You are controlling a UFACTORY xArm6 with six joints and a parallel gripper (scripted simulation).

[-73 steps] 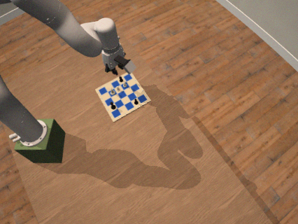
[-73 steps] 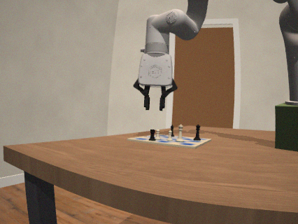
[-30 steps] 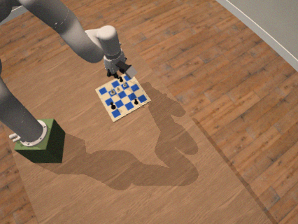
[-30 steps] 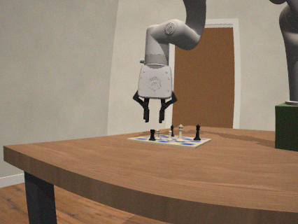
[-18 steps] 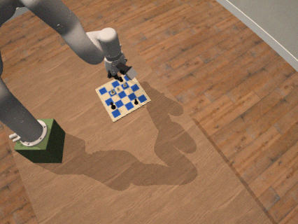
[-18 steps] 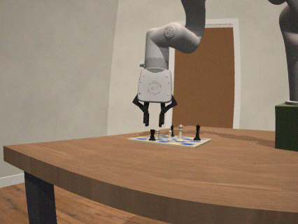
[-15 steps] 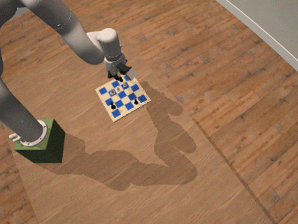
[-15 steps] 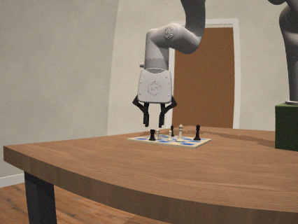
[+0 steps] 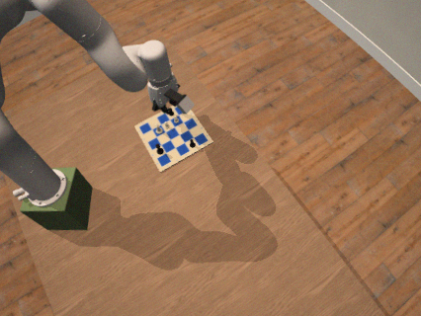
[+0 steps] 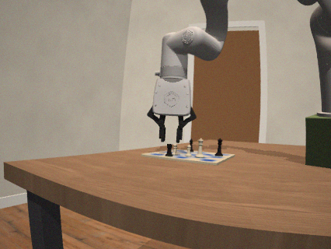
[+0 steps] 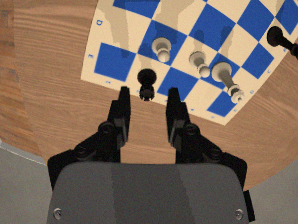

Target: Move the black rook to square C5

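Now: hand 3 cm past the blue-and-cream chessboard, 8 cm to the left of it and 6 cm above it.
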